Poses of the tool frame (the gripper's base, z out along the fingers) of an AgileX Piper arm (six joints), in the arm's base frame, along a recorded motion.
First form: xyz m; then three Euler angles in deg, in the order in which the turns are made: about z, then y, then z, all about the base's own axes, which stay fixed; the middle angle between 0 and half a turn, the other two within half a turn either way.
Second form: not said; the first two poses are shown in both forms.
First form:
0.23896, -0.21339, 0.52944, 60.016, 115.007, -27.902
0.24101, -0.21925, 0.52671, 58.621, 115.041, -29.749
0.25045, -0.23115, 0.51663, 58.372, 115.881, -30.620
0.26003, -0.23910, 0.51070, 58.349, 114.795, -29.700
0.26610, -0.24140, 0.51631, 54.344, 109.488, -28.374
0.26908, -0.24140, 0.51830, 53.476, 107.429, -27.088
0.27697, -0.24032, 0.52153, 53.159, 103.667, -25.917
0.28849, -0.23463, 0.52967, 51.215, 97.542, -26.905
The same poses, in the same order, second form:
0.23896, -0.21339, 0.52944, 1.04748, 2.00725, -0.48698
0.24101, -0.21925, 0.52671, 1.02313, 2.00784, -0.51922
0.25045, -0.23115, 0.51663, 1.01878, 2.02250, -0.53442
0.26003, -0.23910, 0.51070, 1.01838, 2.00355, -0.51836
0.26610, -0.24140, 0.51631, 0.94848, 1.91093, -0.49522
0.26908, -0.24140, 0.51830, 0.93333, 1.87499, -0.47277
0.27697, -0.24032, 0.52153, 0.92780, 1.80933, -0.45234
0.28849, -0.23463, 0.52967, 0.89387, 1.70243, -0.46958

